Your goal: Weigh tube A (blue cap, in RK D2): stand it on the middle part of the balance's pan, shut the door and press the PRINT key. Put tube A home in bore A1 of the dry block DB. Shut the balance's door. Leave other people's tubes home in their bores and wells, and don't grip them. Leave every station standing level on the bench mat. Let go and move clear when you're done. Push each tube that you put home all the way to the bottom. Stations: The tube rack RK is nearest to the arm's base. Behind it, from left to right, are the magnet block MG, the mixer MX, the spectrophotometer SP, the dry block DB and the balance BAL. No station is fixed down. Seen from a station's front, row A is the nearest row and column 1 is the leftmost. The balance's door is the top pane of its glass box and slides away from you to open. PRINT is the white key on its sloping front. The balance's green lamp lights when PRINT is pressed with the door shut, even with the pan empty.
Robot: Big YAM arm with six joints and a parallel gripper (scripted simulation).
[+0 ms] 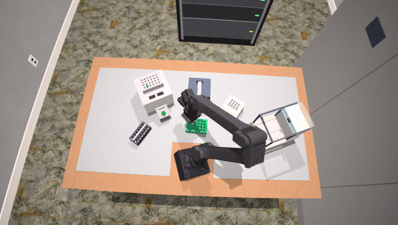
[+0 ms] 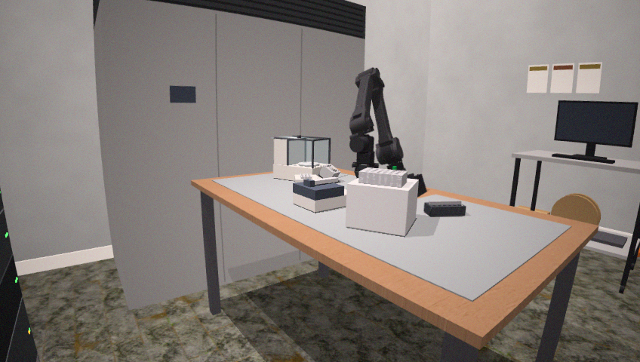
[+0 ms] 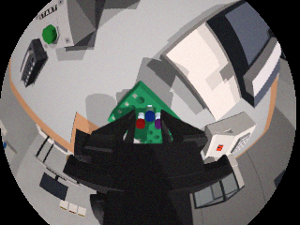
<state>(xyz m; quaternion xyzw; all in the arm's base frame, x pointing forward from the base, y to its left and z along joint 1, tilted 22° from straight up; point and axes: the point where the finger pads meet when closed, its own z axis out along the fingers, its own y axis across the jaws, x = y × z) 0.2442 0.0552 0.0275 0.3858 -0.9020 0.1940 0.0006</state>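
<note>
Right now my hand is 30 mm past the green rack RK, 30 mm to the left of it and 40 mm above it. Also, from my hand: black magnet block (110 mm behind, 300 mm to the left, 30 mm below); white print key (90 mm behind, 330 mm to the right, 20 mm above); dry block DB (100 mm ahead, 240 mm to the right, 20 mm below).
</note>
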